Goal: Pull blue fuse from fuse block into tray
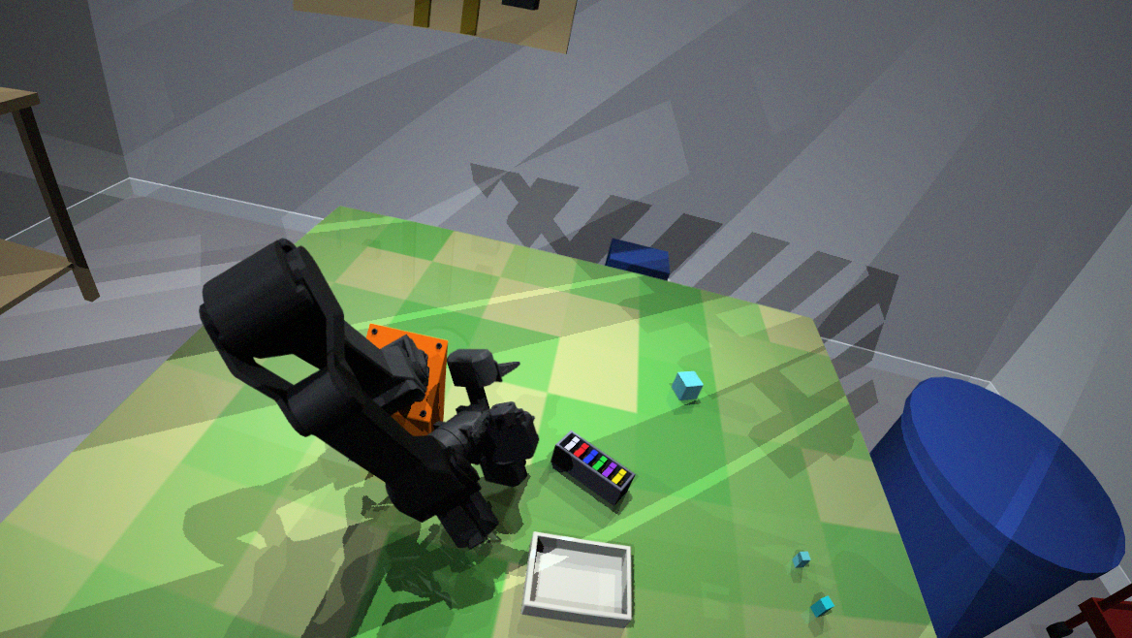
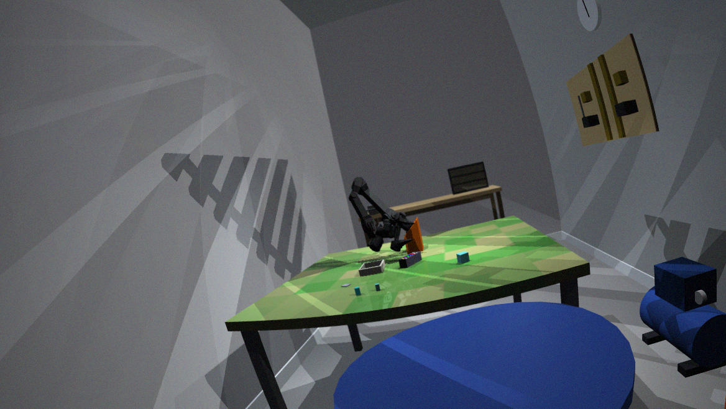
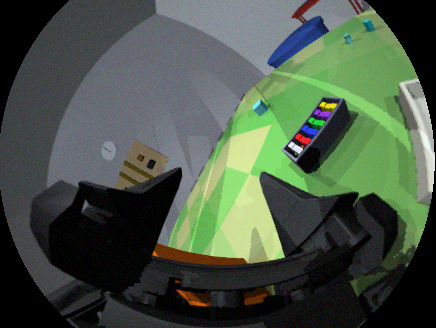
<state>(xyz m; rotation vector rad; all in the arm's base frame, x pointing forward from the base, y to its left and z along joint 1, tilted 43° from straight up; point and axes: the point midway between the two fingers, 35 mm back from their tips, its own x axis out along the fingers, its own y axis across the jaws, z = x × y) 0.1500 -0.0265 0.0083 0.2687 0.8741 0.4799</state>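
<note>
Now: gripper tip 110 mm short of the blue fuse, 100 mm above it and 30 mm to the left of it. Also, from my gripper tip: tray 220 mm to the right, 120 mm below, 90 mm ahead; then small grey flat piece 320 mm to the right, 280 mm ahead, 130 mm below.
</note>
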